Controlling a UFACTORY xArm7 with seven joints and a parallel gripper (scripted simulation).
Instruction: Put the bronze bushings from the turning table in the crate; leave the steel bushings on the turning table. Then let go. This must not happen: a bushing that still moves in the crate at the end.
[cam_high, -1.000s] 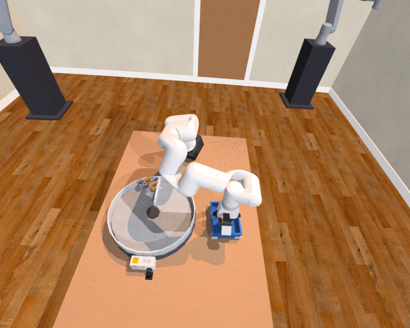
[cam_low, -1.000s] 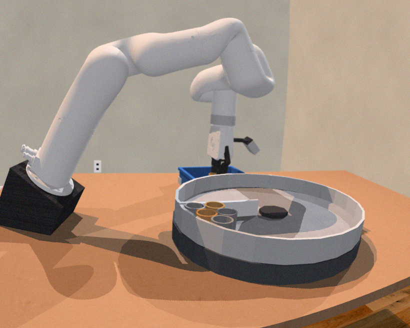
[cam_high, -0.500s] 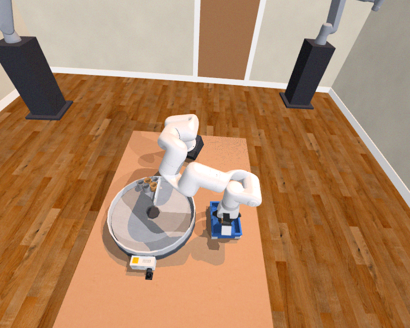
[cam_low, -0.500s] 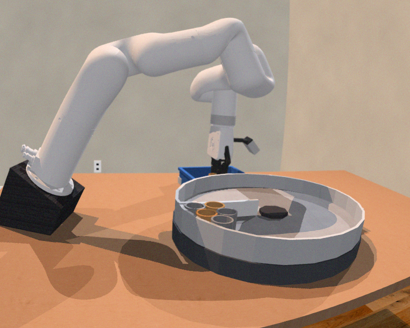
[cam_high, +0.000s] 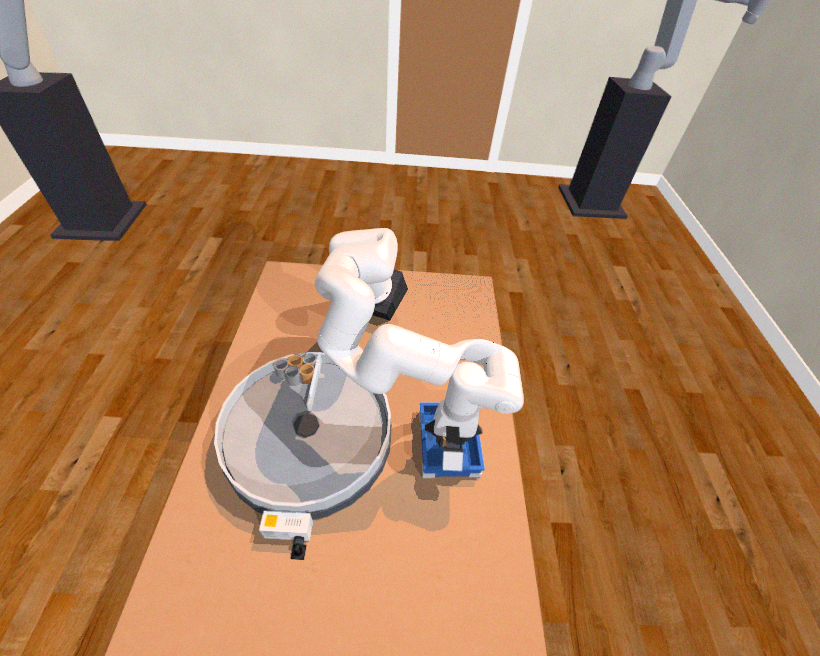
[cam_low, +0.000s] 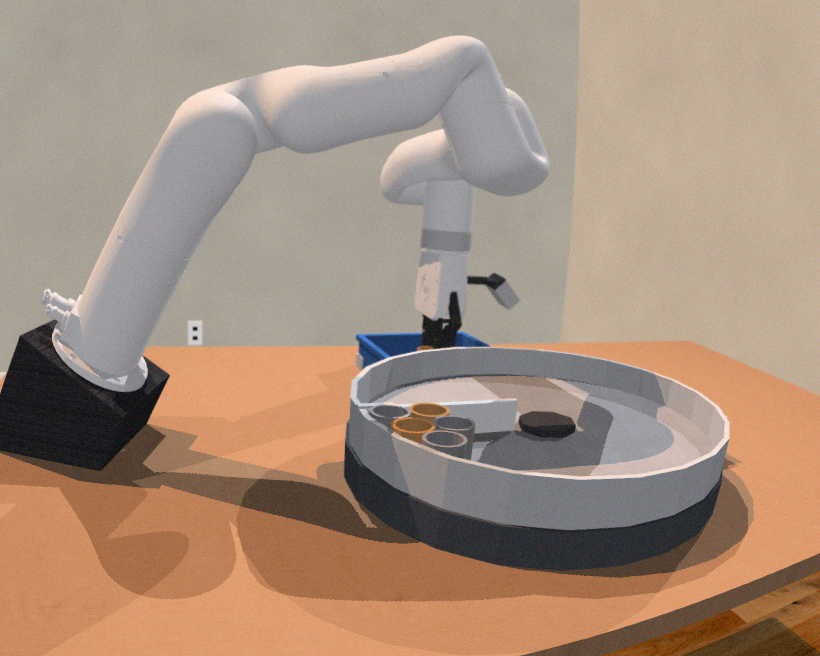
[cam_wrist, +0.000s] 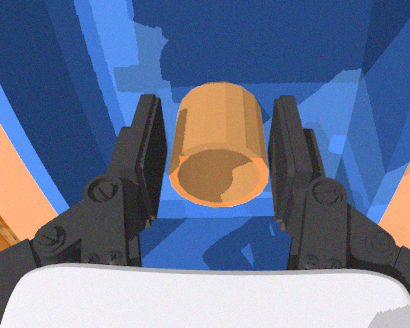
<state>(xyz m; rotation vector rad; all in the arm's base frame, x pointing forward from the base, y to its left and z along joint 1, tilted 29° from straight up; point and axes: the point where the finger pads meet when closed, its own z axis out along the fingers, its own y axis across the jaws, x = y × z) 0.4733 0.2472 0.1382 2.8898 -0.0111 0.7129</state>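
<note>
Right now my hand is 1 cm past the blue crate and 2 cm above it. From my hand the other things lie so: grey turning table (3 cm behind, 36 cm to the right, 1 cm above).
</note>
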